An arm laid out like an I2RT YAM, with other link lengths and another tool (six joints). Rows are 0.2 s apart.
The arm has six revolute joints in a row. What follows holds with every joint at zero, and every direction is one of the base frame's.
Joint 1 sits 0.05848 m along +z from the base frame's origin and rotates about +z.
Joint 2 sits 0.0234 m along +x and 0.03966 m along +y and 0.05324 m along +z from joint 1 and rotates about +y.
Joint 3 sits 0.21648 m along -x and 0.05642 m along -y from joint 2 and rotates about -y.
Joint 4 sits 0.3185 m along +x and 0.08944 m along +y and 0.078 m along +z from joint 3 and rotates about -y.
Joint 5 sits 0.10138 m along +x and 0.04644 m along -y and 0.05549 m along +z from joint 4 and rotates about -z.
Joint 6 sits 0.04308 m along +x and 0.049 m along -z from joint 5 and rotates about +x.
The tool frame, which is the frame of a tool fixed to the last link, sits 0.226 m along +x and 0.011 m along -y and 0.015 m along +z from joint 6; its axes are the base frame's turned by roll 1.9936, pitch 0.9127 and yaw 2.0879 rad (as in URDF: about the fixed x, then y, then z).
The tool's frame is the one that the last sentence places.
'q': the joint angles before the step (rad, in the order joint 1, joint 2, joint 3, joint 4, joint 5, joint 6). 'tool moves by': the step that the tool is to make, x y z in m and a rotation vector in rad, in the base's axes. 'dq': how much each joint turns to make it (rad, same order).
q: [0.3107, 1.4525, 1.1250, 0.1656, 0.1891, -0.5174]
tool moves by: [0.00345, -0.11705, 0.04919, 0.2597, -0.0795, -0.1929]
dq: [-0.1604, -0.0949, -0.0329, 0.0290, 0.0061, 0.2409]
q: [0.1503, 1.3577, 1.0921, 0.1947, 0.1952, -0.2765]
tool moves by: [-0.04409, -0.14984, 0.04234, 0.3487, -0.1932, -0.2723]
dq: [-0.1825, -0.1640, -0.1383, 0.1061, 0.0913, 0.3455]
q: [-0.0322, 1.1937, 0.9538, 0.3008, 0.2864, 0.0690]
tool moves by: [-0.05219, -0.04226, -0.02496, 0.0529, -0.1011, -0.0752]
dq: [-0.0693, -0.1955, -0.2956, 0.1798, 0.0119, 0.0612]
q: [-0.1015, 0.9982, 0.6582, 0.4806, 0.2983, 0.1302]
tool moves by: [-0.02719, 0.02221, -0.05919, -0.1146, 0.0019, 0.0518]
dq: [0.0002, -0.1172, -0.3032, 0.2240, -0.0691, -0.1083]
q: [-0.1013, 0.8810, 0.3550, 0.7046, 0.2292, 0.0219]
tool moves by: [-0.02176, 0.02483, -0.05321, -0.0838, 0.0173, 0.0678]
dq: [-0.0004, -0.0670, -0.2206, 0.1585, -0.0824, -0.0727]
